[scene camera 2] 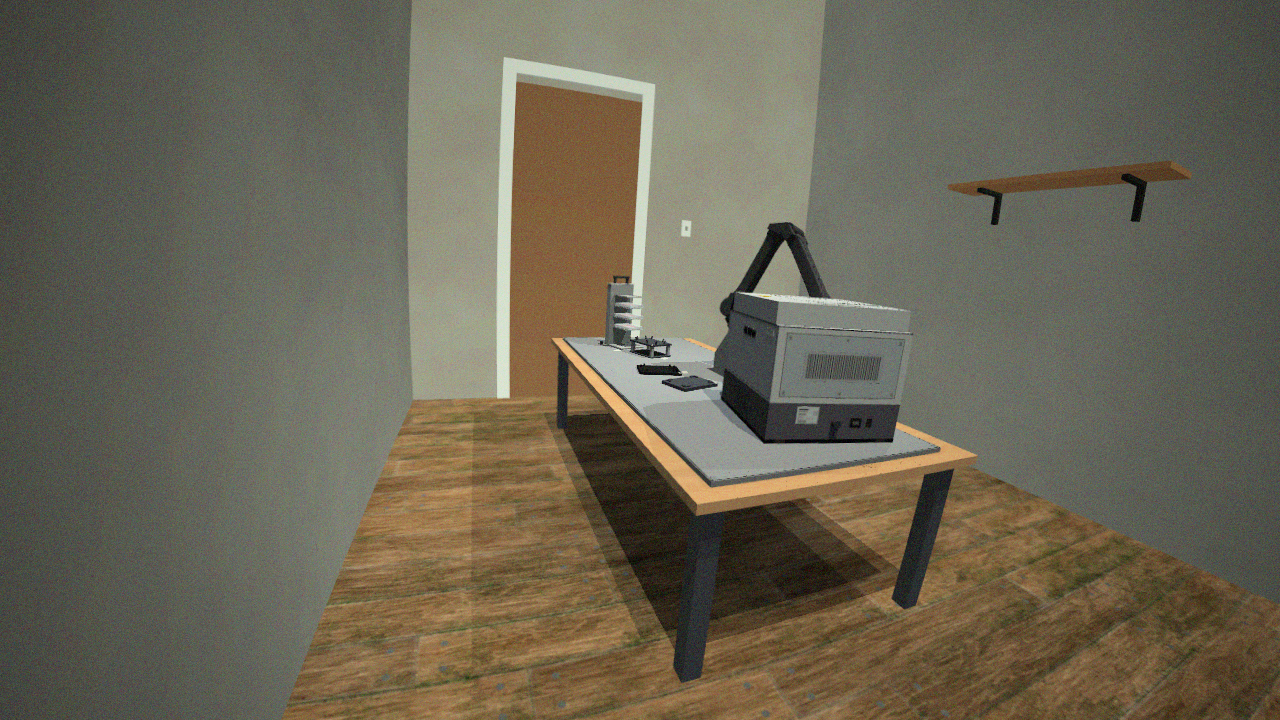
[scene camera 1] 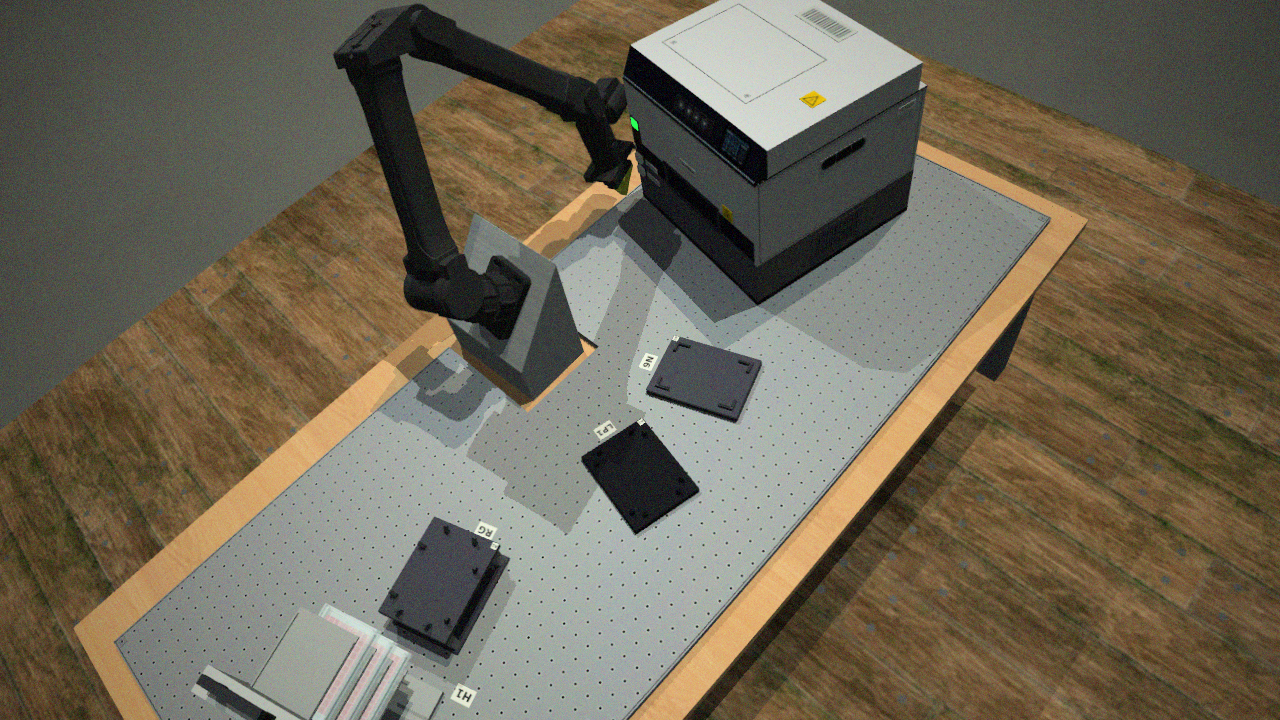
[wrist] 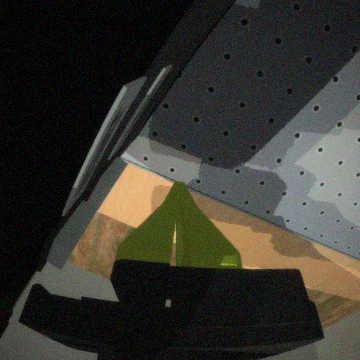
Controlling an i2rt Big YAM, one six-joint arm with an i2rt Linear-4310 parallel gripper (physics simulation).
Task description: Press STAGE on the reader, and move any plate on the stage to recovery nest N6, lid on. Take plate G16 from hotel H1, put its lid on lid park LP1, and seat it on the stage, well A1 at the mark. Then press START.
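Frame: origin at the arm's base, x ahead, y left, z up, level; centimetres.
Where they show: gripper, fingertip midpoint: (scene camera 1: 624,193) (wrist: 178,187); arm's base, origin of the base link: (scene camera 1: 503,297).
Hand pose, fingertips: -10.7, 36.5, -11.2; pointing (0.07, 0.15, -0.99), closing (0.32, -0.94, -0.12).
Things, the pixels of their centre, and the offset from my fingertips, as dx, dy, dz. "spot": a spot on its surface instead. Level surfaces: height alone.
- reader, body centre: (scene camera 1: 769,134) (scene camera 2: 807,360) +22.0, +18.6, +13.5
- Nest N6, body centre: (scene camera 1: 704,376) (scene camera 2: 689,382) +39.8, -20.5, -3.0
- lid park LP1, body centre: (scene camera 1: 638,472) (scene camera 2: 658,368) +44.3, -40.7, -2.9
- Hotel H1, surface spot: (scene camera 1: 304,658) spot: +42.7, -91.7, +21.5
- labelled RG, body centre: (scene camera 1: 443,582) (scene camera 2: 650,346) +36.4, -74.0, -0.1
- perforated board, its level: dz -3.9
My gripper (scene camera 1: 625,186) (wrist: 178,187) is shut and empty, its green fingertips together beside the reader's front left corner. The reader (scene camera 1: 841,205) (scene camera 2: 832,358) shows a green light at its front left edge. Two pale keys (scene camera 1: 648,168) (wrist: 102,137) are on its front, left of the fingertips in the wrist view; their lettering is unreadable. No stage shows outside the reader. Nest N6 (scene camera 1: 704,379) (scene camera 2: 689,383) and lid park LP1 (scene camera 1: 640,479) (scene camera 2: 658,368) are bare. Hotel H1 (scene camera 1: 304,658) (scene camera 2: 614,313) holds several plates (scene camera 1: 358,671); G16 cannot be told apart.
A raised dark stand labelled RG (scene camera 1: 440,577) (scene camera 2: 650,347) stands between LP1 and the hotel. The arm's grey wedge base (scene camera 1: 546,313) is at the table's long edge. The perforated board (scene camera 1: 554,591) (wrist: 250,90) lies on the wooden table (scene camera 1: 814,537) (scene camera 2: 662,465).
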